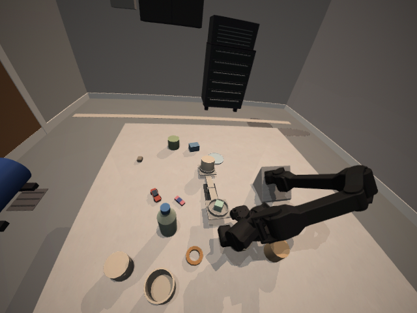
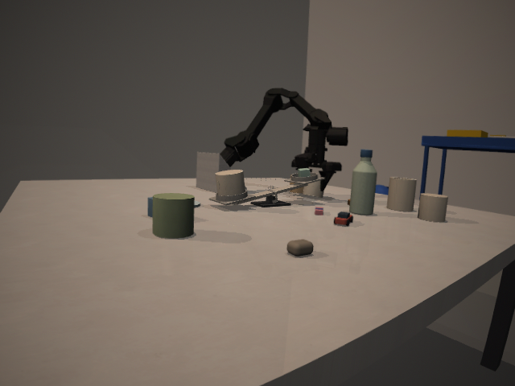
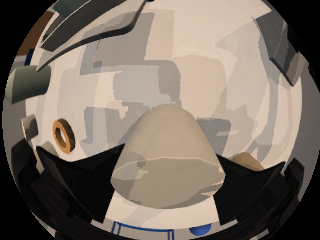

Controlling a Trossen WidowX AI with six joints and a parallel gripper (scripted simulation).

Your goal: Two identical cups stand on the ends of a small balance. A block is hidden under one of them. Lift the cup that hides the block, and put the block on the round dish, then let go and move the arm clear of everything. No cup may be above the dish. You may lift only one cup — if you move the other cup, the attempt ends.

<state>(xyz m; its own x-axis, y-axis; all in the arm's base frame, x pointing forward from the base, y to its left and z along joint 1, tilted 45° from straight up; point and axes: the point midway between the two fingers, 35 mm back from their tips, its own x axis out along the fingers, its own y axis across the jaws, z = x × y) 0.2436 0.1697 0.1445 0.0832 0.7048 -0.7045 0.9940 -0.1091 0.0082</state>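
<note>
The beige cup lies 2 cm to the left of my gripper tip and 1 cm above it. From my gripper tip the other things lie so: bottle 25 cm ahead, 10 cm to the right, 9 cm above; then balance 25 cm to the right, 5 cm ahead, 1 cm above; then toy car 30 cm ahead, 26 cm to the right, 1 cm below.
</note>
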